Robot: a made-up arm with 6 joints. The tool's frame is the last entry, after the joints. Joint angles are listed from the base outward.
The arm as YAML. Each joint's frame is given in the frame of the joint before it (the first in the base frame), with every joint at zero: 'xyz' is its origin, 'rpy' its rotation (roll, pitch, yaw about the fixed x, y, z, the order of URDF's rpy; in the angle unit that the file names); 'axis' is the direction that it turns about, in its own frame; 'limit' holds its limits. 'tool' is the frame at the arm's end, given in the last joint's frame.
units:
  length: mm
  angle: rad
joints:
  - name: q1
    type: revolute
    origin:
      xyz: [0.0, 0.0, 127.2]
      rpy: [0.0, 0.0, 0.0]
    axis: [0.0, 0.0, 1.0]
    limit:
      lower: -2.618
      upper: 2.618
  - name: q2
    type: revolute
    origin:
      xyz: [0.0, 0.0, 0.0]
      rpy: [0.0, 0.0, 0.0]
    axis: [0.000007, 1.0, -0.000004]
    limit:
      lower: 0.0
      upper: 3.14
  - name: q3
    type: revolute
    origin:
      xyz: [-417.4, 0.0, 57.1]
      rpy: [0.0, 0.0, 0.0]
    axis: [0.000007, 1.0, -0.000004]
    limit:
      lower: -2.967
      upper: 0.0
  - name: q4
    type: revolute
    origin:
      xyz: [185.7, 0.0, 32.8]
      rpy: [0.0, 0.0, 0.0]
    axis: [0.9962, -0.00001, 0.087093]
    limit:
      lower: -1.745
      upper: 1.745
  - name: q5
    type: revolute
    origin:
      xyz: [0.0, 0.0, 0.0]
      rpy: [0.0, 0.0, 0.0]
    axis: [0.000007, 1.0, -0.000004]
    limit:
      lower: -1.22
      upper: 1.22
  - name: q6
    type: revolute
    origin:
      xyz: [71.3, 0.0, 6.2]
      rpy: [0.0, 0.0, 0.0]
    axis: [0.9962, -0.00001, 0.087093]
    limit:
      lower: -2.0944
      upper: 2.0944
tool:
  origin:
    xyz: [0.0, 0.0, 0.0]
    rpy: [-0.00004, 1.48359, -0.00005]
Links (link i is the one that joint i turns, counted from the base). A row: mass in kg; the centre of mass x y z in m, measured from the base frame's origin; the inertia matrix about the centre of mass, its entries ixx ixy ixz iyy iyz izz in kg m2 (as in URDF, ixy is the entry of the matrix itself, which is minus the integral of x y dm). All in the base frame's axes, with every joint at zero. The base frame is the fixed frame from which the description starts. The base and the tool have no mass.
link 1: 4.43; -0.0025 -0.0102 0.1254; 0.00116 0 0 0.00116 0 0.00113
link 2: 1.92; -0.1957 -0.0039 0.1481; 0.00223 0 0.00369 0.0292 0 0.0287
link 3: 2.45; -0.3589 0.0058 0.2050; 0.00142 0 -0.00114 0.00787 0 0.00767
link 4: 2.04; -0.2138 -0.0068 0.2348; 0.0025 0 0.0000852 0.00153 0 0.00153
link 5: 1.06; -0.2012 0.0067 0.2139; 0.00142 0 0.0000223 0.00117 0 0.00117
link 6: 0.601; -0.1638 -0.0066 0.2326; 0.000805 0 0.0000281 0.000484 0 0.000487
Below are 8 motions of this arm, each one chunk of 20 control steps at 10 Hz.
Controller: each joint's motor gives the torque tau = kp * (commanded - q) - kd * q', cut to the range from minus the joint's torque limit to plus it. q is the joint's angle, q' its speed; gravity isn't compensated. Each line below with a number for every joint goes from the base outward.
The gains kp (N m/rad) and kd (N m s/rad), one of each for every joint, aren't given. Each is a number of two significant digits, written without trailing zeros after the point. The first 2 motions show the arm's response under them.
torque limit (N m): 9.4 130 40 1.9 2.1 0.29
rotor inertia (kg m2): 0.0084 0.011 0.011 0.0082 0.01 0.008
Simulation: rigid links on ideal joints. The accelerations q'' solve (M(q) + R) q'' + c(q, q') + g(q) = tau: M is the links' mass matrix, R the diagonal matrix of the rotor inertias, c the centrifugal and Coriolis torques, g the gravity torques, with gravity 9.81 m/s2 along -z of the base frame. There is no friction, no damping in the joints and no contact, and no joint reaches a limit. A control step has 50 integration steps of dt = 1/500 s. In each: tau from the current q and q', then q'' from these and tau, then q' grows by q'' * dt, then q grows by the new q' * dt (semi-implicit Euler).
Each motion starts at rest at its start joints. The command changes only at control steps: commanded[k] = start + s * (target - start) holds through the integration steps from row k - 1 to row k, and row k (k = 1, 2, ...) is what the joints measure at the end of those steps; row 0 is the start. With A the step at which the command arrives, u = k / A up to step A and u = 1 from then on. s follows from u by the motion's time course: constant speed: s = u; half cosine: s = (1 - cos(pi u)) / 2; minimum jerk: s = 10 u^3 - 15 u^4 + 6 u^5; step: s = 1 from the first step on.
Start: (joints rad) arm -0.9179 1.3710 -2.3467 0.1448 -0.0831 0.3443
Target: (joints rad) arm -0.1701 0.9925 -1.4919 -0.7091 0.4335 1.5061
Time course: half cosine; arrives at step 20
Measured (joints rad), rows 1 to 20:
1: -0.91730 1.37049 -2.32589 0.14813 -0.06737 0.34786
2: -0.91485 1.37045 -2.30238 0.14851 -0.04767 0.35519
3: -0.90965 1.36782 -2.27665 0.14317 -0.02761 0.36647
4: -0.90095 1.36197 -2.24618 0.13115 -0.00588 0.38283
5: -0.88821 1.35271 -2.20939 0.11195 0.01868 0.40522
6: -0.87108 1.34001 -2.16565 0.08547 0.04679 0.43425
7: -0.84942 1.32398 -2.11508 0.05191 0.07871 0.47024
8: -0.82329 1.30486 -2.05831 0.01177 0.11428 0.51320
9: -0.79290 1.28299 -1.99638 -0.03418 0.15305 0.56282
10: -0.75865 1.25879 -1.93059 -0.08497 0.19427 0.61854
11: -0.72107 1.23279 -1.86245 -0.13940 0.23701 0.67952
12: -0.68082 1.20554 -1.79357 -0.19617 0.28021 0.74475
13: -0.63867 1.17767 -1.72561 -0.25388 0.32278 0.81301
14: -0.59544 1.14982 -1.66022 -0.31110 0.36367 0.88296
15: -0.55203 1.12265 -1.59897 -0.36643 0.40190 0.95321
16: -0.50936 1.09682 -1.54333 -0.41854 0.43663 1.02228
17: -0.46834 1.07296 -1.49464 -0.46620 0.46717 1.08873
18: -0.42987 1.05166 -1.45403 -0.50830 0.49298 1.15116
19: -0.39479 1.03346 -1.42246 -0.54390 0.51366 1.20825
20: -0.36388 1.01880 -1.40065 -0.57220 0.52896 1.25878
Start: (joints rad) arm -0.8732 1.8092 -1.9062 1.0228 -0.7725 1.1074
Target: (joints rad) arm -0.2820 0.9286 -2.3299 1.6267 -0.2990 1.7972
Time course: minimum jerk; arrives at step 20
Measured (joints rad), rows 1 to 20:
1: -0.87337 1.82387 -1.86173 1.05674 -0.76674 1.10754
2: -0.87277 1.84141 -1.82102 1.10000 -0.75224 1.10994
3: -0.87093 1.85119 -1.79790 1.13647 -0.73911 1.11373
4: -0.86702 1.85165 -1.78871 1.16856 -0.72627 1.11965
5: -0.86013 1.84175 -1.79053 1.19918 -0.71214 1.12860
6: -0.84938 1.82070 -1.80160 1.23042 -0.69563 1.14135
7: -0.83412 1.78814 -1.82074 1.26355 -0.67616 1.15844
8: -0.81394 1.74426 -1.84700 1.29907 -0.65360 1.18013
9: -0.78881 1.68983 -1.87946 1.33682 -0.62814 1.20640
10: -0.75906 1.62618 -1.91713 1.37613 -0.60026 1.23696
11: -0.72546 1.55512 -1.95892 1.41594 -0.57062 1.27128
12: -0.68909 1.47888 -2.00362 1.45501 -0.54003 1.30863
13: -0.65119 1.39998 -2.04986 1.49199 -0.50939 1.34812
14: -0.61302 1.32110 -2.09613 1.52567 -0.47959 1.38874
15: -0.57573 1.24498 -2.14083 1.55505 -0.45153 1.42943
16: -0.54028 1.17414 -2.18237 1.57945 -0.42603 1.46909
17: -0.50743 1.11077 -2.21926 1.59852 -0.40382 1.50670
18: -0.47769 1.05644 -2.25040 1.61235 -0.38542 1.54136
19: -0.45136 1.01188 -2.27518 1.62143 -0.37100 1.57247
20: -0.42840 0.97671 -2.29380 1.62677 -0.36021 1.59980
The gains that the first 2 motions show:
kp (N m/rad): 34 240 62 3.6 4.8 0.94
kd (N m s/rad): 23 83 13 1.4 1.5 0.65
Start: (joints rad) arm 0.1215 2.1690 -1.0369 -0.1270 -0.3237 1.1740
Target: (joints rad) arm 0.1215 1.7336 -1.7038 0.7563 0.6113 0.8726
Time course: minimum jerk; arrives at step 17
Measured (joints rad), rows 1 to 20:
1: 0.12159 2.19258 -1.00692 -0.12509 -0.30321 1.17866
2: 0.12159 2.21309 -0.98644 -0.12056 -0.27796 1.18489
3: 0.12160 2.22529 -0.98286 -0.11164 -0.25517 1.18861
4: 0.12164 2.22930 -0.99329 -0.09529 -0.22817 1.18957
5: 0.12168 2.22509 -1.01623 -0.06899 -0.19232 1.18751
6: 0.12171 2.21279 -1.05048 -0.03118 -0.14508 1.18219
7: 0.12171 2.19286 -1.09453 0.01861 -0.08576 1.17352
8: 0.12164 2.16615 -1.14641 0.07966 -0.01530 1.16159
9: 0.12152 2.13386 -1.20366 0.15008 0.06402 1.14668
10: 0.12137 2.09754 -1.26349 0.22698 0.14888 1.12928
11: 0.12121 2.05896 -1.32292 0.30670 0.23535 1.11004
12: 0.12109 2.02002 -1.37902 0.38526 0.31931 1.08972
13: 0.12104 1.98260 -1.42909 0.45885 0.39686 1.06918
14: 0.12106 1.94842 -1.47090 0.52422 0.46474 1.04924
15: 0.12114 1.91885 -1.50309 0.57917 0.52074 1.03067
16: 0.12125 1.89468 -1.52538 0.62278 0.56402 1.01399
17: 0.12137 1.87591 -1.53907 0.65576 0.59558 0.99943
18: 0.12146 1.86166 -1.54691 0.68028 0.61816 0.98683
19: 0.12152 1.85086 -1.55130 0.69847 0.63421 0.97594
20: 0.12156 1.84267 -1.55371 0.71196 0.64558 0.96653

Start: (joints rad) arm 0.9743 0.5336 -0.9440 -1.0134 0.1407 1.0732
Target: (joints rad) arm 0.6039 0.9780 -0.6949 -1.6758 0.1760 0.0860
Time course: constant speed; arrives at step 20
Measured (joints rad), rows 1 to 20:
1: 0.97202 0.52375 -0.89529 -1.02313 0.16073 1.07188
2: 0.96752 0.52097 -0.85403 -1.03818 0.18080 1.06570
3: 0.96103 0.52484 -0.82309 -1.05705 0.19498 1.05341
4: 0.95283 0.53372 -0.79855 -1.07909 0.20476 1.03575
5: 0.94315 0.54641 -0.77795 -1.10374 0.21122 1.01338
6: 0.93221 0.56199 -0.75975 -1.13054 0.21519 0.98687
7: 0.92018 0.57975 -0.74306 -1.15911 0.21724 0.95671
8: 0.90723 0.59917 -0.72730 -1.18914 0.21781 0.92333
9: 0.89350 0.61985 -0.71216 -1.22038 0.21723 0.88711
10: 0.87908 0.64149 -0.69745 -1.25260 0.21573 0.84837
11: 0.86408 0.66386 -0.68305 -1.28564 0.21350 0.80741
12: 0.84859 0.68679 -0.66893 -1.31935 0.21070 0.76449
13: 0.83268 0.71013 -0.65503 -1.35361 0.20743 0.71984
14: 0.81641 0.73379 -0.64136 -1.38831 0.20380 0.67368
15: 0.79982 0.75769 -0.62790 -1.42336 0.19989 0.62621
16: 0.78297 0.78177 -0.61466 -1.45867 0.19578 0.57761
17: 0.76589 0.80598 -0.60164 -1.49416 0.19153 0.52805
18: 0.74861 0.83029 -0.58883 -1.52978 0.18719 0.47769
19: 0.73117 0.85467 -0.57624 -1.56545 0.18282 0.42668
20: 0.71359 0.87911 -0.56386 -1.60112 0.17847 0.37516

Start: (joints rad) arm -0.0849 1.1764 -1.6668 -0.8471 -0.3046 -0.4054
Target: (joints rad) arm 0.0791 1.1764 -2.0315 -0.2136 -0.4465 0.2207
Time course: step
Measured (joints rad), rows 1 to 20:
1: -0.06267 1.17987 -1.75466 -0.73329 -0.32028 -0.34241
2: -0.04307 1.17657 -1.82552 -0.62609 -0.34352 -0.26849
3: -0.02618 1.17350 -1.87161 -0.54109 -0.36092 -0.20378
4: -0.01165 1.17107 -1.90127 -0.47383 -0.37354 -0.14728
5: 0.00087 1.16919 -1.92037 -0.42056 -0.38265 -0.09800
6: 0.01166 1.16775 -1.93269 -0.37835 -0.38921 -0.05506
7: 0.02096 1.16665 -1.94064 -0.34489 -0.39390 -0.01769
8: 0.02897 1.16581 -1.94578 -0.31837 -0.39723 0.01483
9: 0.03588 1.16516 -1.94911 -0.29732 -0.39957 0.04309
10: 0.04184 1.16467 -1.95126 -0.28063 -0.40119 0.06766
11: 0.04697 1.16430 -1.95266 -0.26738 -0.40229 0.08900
12: 0.05140 1.16401 -1.95357 -0.25686 -0.40301 0.10753
13: 0.05521 1.16379 -1.95415 -0.24850 -0.40348 0.12362
14: 0.05850 1.16363 -1.95453 -0.24186 -0.40375 0.13758
15: 0.06134 1.16350 -1.95478 -0.23658 -0.40389 0.14969
16: 0.06379 1.16340 -1.95494 -0.23238 -0.40395 0.16020
17: 0.06589 1.16333 -1.95504 -0.22903 -0.40395 0.16931
18: 0.06771 1.16327 -1.95511 -0.22637 -0.40391 0.17722
19: 0.06928 1.16323 -1.95515 -0.22425 -0.40385 0.18407
20: 0.07063 1.16319 -1.95518 -0.22256 -0.40378 0.19002

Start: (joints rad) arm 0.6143 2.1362 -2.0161 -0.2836 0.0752 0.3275
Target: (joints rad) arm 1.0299 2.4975 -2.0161 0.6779 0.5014 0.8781
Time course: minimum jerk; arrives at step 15
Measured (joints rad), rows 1 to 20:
1: 0.61455 2.15845 -1.97177 -0.28101 0.10134 0.33108
2: 0.61527 2.18686 -1.92741 -0.27366 0.13735 0.33810
3: 0.61746 2.21175 -1.90082 -0.25913 0.16636 0.34686
4: 0.62235 2.23579 -1.88619 -0.23363 0.19254 0.35887
5: 0.63100 2.26167 -1.87852 -0.19425 0.21996 0.37566
6: 0.64411 2.29100 -1.87478 -0.13973 0.25086 0.39821
7: 0.66199 2.32435 -1.87321 -0.07066 0.28576 0.42683
8: 0.68448 2.36131 -1.87282 0.01057 0.32383 0.46106
9: 0.71100 2.40070 -1.87310 0.10006 0.36329 0.49980
10: 0.74060 2.44080 -1.87378 0.19289 0.40191 0.54139
11: 0.77205 2.47961 -1.87472 0.28376 0.43737 0.58386
12: 0.80391 2.51515 -1.87586 0.36761 0.46770 0.62519
13: 0.83472 2.54578 -1.87716 0.44037 0.49152 0.66355
14: 0.86319 2.57053 -1.87858 0.49963 0.50839 0.69762
15: 0.88845 2.58938 -1.88016 0.54537 0.51896 0.72690
16: 0.91025 2.60338 -1.88192 0.58005 0.52500 0.75176
17: 0.92884 2.61373 -1.88362 0.60630 0.52816 0.77287
18: 0.94460 2.62139 -1.88513 0.62618 0.52956 0.79083
19: 0.95792 2.62705 -1.88637 0.64124 0.52994 0.80612
20: 0.96918 2.63125 -1.88737 0.65266 0.52975 0.81916

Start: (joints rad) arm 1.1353 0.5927 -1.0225 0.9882 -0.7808 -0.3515
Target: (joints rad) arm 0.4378 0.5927 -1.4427 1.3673 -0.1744 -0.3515
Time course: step
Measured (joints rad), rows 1 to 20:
1: 1.05791 0.57987 -1.13094 1.12174 -0.62086 -0.34359
2: 0.97205 0.56551 -1.21494 1.20913 -0.50163 -0.33821
3: 0.89763 0.55401 -1.26874 1.27258 -0.41568 -0.33403
4: 0.83329 0.54502 -1.30322 1.31878 -0.35329 -0.33065
5: 0.77776 0.53807 -1.32535 1.35243 -0.30786 -0.32788
6: 0.72991 0.53274 -1.33958 1.37697 -0.27475 -0.32558
7: 0.68872 0.52867 -1.34874 1.39488 -0.25059 -0.32364
8: 0.65329 0.52557 -1.35465 1.40797 -0.23297 -0.32200
9: 0.62284 0.52321 -1.35846 1.41754 -0.22013 -0.32060
10: 0.59667 0.52143 -1.36093 1.42455 -0.21078 -0.31941
11: 0.57419 0.52007 -1.36254 1.42968 -0.20398 -0.31839
12: 0.55489 0.51905 -1.36358 1.43344 -0.19904 -0.31752
13: 0.53832 0.51827 -1.36426 1.43621 -0.19546 -0.31677
14: 0.52409 0.51768 -1.36471 1.43824 -0.19287 -0.31612
15: 0.51187 0.51724 -1.36500 1.43974 -0.19100 -0.31557
16: 0.50138 0.51690 -1.36519 1.44084 -0.18966 -0.31509
17: 0.49238 0.51665 -1.36532 1.44166 -0.18869 -0.31468
18: 0.48465 0.51646 -1.36541 1.44226 -0.18801 -0.31432
19: 0.47802 0.51631 -1.36546 1.44271 -0.18752 -0.31402
20: 0.47232 0.51620 -1.36550 1.44304 -0.18718 -0.31375

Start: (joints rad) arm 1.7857 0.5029 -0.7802 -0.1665 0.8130 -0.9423
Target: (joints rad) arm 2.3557 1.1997 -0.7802 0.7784 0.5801 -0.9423
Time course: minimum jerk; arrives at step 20
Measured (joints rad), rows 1 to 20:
1: 1.78576 0.48830 -0.73300 -0.16241 0.84268 -0.94551
2: 1.78636 0.47693 -0.69722 -0.15668 0.87169 -0.94962
3: 1.78820 0.47148 -0.67539 -0.14853 0.88999 -0.95300
4: 1.79214 0.47288 -0.66204 -0.13576 0.90020 -0.95576
5: 1.79904 0.48204 -0.65376 -0.11641 0.90396 -0.95796
6: 1.80962 0.49963 -0.64847 -0.08908 0.90225 -0.95963
7: 1.82444 0.52593 -0.64489 -0.05298 0.89577 -0.96074
8: 1.84377 0.56075 -0.64230 -0.00801 0.88504 -0.96128
9: 1.86760 0.60341 -0.64027 0.04529 0.87058 -0.96122
10: 1.89562 0.65281 -0.63858 0.10575 0.85296 -0.96053
11: 1.92724 0.70743 -0.63718 0.17177 0.83279 -0.95921
12: 1.96164 0.76546 -0.63605 0.24132 0.81074 -0.95730
13: 1.99779 0.82489 -0.63522 0.31216 0.78759 -0.95483
14: 2.03461 0.88363 -0.63472 0.38195 0.76414 -0.95191
15: 2.07098 0.93961 -0.63456 0.44837 0.74124 -0.94863
16: 2.10583 0.99101 -0.63472 0.50931 0.71968 -0.94514
17: 2.13827 1.03630 -0.63515 0.56306 0.70019 -0.94154
18: 2.16759 1.07450 -0.63576 0.60847 0.68331 -0.93798
19: 2.19342 1.10529 -0.63647 0.64516 0.66933 -0.93454
20: 2.21576 1.12920 -0.63720 0.67375 0.65817 -0.93130

